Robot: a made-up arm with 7 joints.
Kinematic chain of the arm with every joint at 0, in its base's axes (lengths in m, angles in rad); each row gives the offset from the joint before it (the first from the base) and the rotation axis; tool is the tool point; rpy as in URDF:
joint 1: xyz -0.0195 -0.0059 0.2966 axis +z
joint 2: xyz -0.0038 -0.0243 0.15 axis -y
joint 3: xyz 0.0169 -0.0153 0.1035 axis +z
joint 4: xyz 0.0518 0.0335 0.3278 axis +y
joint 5: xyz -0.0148 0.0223 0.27 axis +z
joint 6: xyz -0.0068 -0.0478 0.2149 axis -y
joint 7: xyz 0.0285 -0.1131 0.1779 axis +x
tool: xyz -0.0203 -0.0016 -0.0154 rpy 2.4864 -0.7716 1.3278
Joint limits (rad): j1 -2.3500..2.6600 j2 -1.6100..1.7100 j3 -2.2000..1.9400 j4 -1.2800..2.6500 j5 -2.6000..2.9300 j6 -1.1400..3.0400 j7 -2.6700..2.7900
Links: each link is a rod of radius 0.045 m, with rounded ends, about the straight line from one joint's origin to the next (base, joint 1, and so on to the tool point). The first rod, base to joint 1, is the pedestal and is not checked.
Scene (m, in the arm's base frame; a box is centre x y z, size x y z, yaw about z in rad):
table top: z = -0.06
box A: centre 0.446 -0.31 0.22 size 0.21 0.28 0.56 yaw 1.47
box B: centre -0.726 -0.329 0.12 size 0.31 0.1 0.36 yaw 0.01
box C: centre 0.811 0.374 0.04 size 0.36 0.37 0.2 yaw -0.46
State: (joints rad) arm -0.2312 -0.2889 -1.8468 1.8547 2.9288 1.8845 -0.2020
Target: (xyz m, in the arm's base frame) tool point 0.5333 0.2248 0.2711
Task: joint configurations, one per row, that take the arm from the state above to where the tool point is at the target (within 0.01 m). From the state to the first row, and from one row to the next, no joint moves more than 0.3 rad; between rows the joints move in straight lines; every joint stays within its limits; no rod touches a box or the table.
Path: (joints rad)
1: -0.0318 -0.2019 -1.6353 1.7347 2.8585 1.9185 -0.2046
2: 0.1676 -0.1149 -1.4238 1.6148 2.7883 1.9525 -0.2073
3: 0.3670 -0.0279 -1.2123 1.4948 2.7180 1.9865 -0.2099
4: 0.5294 -0.2700 -1.0638 1.5227 2.7887 1.9065 -0.2172
5: 0.6917 -0.5121 -0.9153 1.5506 2.8593 1.8265 -0.2244
6: 0.8541 -0.7543 -0.7667 1.5784 2.9300 1.7464 -0.2316

